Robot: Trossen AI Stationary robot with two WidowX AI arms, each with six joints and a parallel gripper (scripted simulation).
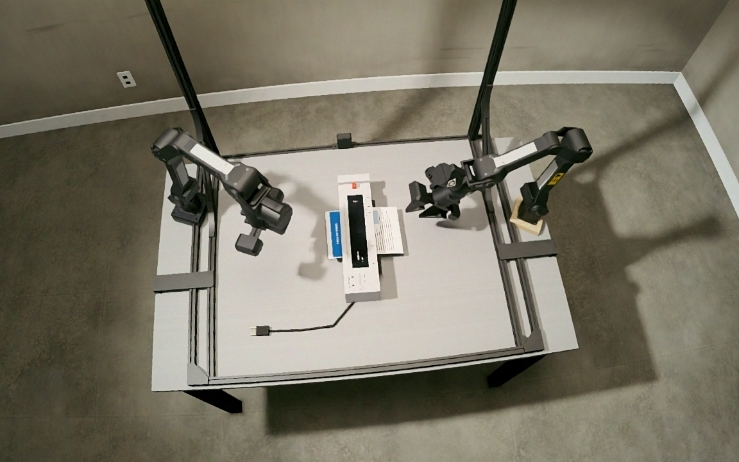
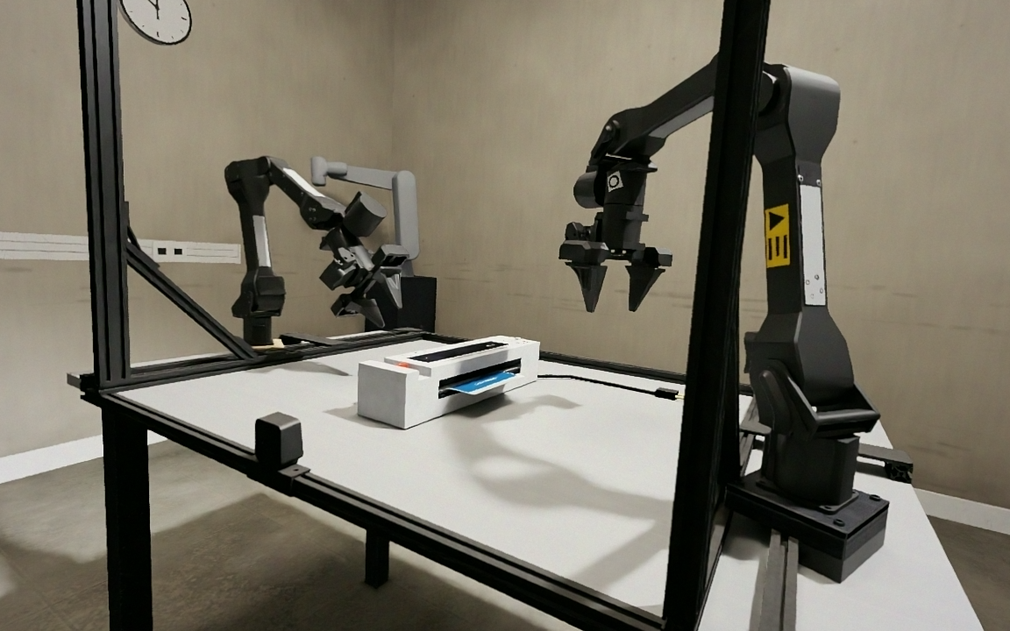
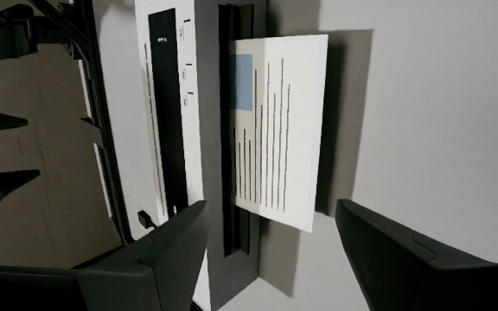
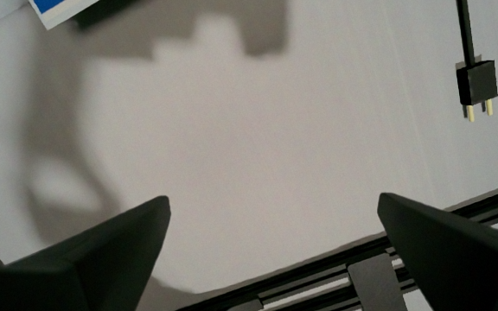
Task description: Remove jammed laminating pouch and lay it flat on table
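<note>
Now: right hand 230 mm to the right of the red release key, 210 mm past it and 130 mm above it. Also, from my right hand: plug 220 mm ahead, 200 mm below, 30 mm to the right.
</note>
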